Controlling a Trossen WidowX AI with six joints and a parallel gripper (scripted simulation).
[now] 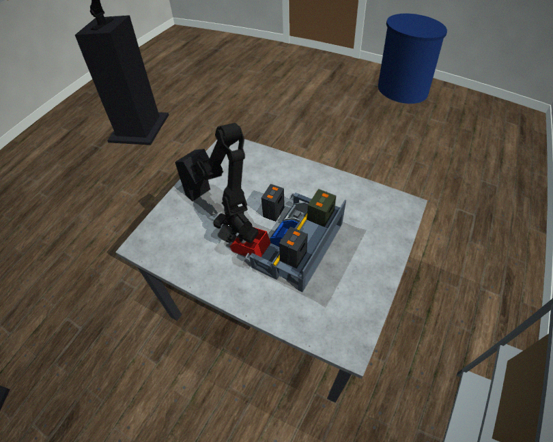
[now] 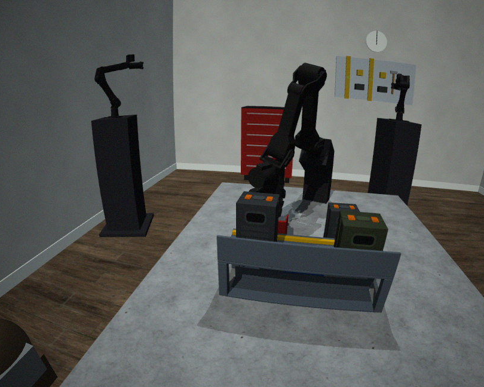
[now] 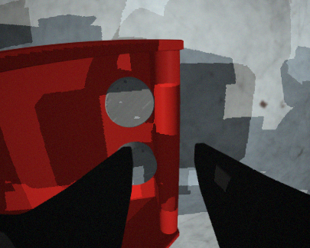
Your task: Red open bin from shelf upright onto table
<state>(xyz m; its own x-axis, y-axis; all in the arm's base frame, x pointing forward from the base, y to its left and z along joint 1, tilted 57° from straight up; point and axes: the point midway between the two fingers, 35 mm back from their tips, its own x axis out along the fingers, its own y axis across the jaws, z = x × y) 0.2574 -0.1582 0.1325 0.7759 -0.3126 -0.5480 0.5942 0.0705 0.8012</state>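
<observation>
Right now my hand is 6 cm short of the red open bin, 2 cm to the left of it and 1 cm above it. From my hand the other things lie so: yellow rail (25 cm ahead, 3 cm to the left, 5 cm above); grey bin (26 cm ahead, 15 cm to the left, 2 cm below); blue bin (22 cm ahead, 4 cm to the left, 2 cm below).
</observation>
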